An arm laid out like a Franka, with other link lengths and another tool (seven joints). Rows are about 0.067 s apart.
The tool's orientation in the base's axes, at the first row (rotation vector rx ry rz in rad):
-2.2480, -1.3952, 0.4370
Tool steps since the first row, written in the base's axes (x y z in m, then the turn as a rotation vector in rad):
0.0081, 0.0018, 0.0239, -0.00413, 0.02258, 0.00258
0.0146, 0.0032, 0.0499, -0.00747, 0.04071, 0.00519
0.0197, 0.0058, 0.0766, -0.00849, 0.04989, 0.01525
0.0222, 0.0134, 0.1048, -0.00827, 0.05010, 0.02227
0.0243, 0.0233, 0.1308, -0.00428, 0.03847, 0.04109
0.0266, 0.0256, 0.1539, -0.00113, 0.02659, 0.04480
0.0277, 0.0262, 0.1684, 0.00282, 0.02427, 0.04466
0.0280, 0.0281, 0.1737, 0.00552, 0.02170, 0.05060
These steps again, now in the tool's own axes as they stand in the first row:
0.0045, -0.0073, -0.0238, 0.01843, -0.01314, 0.00461
0.0078, -0.0168, -0.0487, 0.03321, -0.02399, 0.00788
0.0117, -0.0282, -0.0732, 0.04073, -0.03363, 0.00181
0.0188, -0.0442, -0.0967, 0.04082, -0.03729, -0.00419
0.0279, -0.0603, -0.1176, 0.03158, -0.03985, -0.02452
0.0303, -0.0717, -0.1378, 0.02216, -0.03491, -0.03171
0.0309, -0.0789, -0.1505, 0.02180, -0.03096, -0.03402
0.0326, -0.0822, -0.1547, 0.02050, -0.03111, -0.04091

